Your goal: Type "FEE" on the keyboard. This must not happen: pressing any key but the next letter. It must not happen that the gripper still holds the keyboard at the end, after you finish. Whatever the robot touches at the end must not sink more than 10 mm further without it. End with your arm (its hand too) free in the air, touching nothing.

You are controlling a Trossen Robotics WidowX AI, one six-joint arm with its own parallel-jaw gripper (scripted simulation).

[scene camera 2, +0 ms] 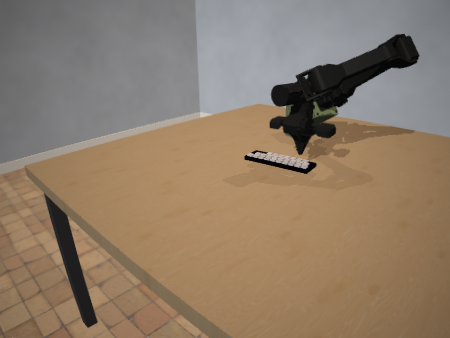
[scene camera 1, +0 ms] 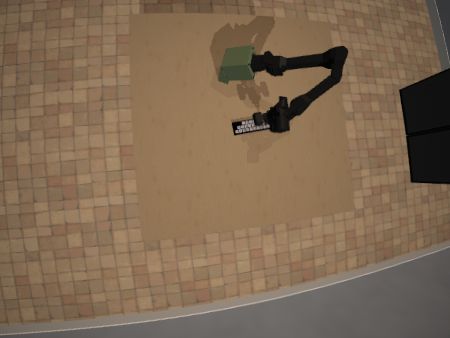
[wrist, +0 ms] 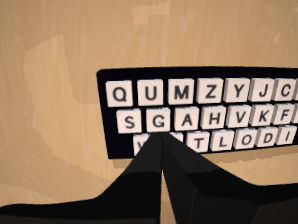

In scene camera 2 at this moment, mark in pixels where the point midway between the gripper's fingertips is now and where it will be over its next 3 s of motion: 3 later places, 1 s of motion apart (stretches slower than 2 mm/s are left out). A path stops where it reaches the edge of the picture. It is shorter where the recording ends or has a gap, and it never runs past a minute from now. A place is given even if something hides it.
My gripper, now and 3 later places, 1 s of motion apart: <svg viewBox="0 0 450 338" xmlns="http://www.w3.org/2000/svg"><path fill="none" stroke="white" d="M300 154L268 147L276 146L288 149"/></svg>
